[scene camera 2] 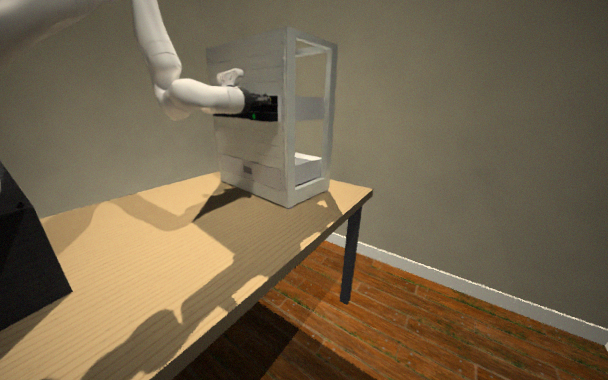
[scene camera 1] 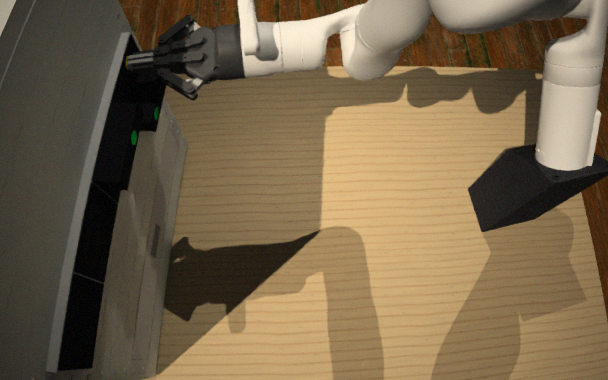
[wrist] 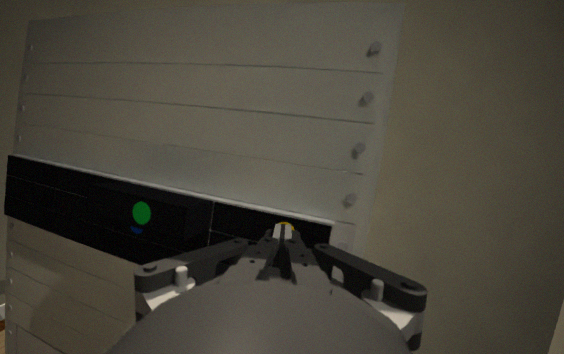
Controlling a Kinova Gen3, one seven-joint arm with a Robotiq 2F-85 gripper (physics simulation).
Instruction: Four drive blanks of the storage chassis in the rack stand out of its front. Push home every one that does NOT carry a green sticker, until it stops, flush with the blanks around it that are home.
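Places are measured from the arm's base along level axes (x ahead, y left, z up), in centimetres.
Pixels of known places: gripper, fingertip midpoint: [scene camera 2: 269,100] [scene camera 1: 128,64] [wrist: 283,235]; arm's base, link origin: [scene camera 1: 560,158].
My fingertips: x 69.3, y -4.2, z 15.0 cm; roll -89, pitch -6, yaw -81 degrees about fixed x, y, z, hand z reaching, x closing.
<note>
For each thing: its top centre in the pictures, then the offset to it from my fingertips. "spot": a spot on its surface instead. Level surfaces: height alone.
- blue sticker, top centre: [wrist: 138,216] dx +0.4, dy +15.6, dz -1.7 cm
- wooden table, surface height: dz -41.0 cm
- light lip, surface spot: [scene camera 1: 87,200] [wrist: 109,178] spot: dx +0.6, dy +20.4, dz +1.6 cm
The storage chassis [scene camera 1: 87,310] [scene camera 2: 274,117] [wrist: 35,192] is a dark band across the rack's front. One blank with a green sticker [scene camera 1: 134,137] [wrist: 141,213] stands out in its upper row. A second blank with a green sticker [scene camera 1: 156,113] [scene camera 2: 254,116] stands out lower and nearer the right end; the gripper hides it in the wrist view. A blue sticker [wrist: 136,230] shows partly below the first green one. My gripper [scene camera 1: 140,60] [wrist: 283,235] is shut, its tips at the upper right-end blank, over a yellow sticker [scene camera 1: 127,62] [wrist: 286,224]. That blank looks about level with the front, but darkness obscures its depth.
The grey rack [scene camera 1: 35,165] [scene camera 2: 290,125] [wrist: 390,75] stands on the wooden table [scene camera 1: 400,175] [scene camera 2: 150,260]. Pale panels lie above and below the chassis, with knobs [wrist: 374,48] along their right edge. A light lip [scene camera 1: 87,200] [wrist: 125,179] runs above the chassis.
</note>
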